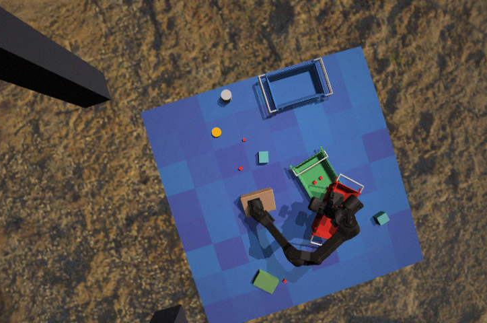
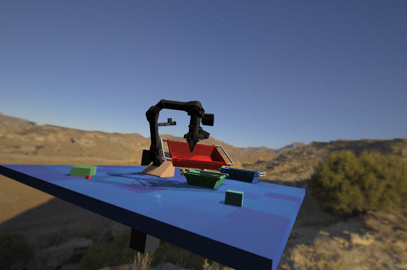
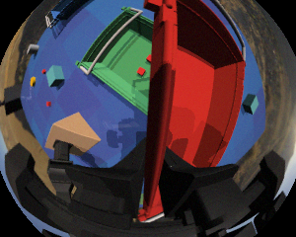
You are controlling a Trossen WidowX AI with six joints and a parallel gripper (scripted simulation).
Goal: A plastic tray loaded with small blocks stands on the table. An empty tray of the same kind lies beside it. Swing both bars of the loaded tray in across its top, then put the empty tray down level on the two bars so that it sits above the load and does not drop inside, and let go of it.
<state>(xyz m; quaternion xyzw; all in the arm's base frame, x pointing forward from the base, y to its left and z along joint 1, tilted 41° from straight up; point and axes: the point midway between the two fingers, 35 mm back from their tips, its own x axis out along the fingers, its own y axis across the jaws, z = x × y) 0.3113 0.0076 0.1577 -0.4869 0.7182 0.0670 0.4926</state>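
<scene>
Right now the red tray is 6 cm ahead of my gripper tip and 5 cm to the right of it. Also, from my gripper tip: small red block: 4 cm ahead, 9 cm to the left, 16 cm below; then small red cube: 27 cm behind, 39 cm to the right, 16 cm below; then green block: 37 cm behind, 35 cm to the right, 15 cm below.
</scene>
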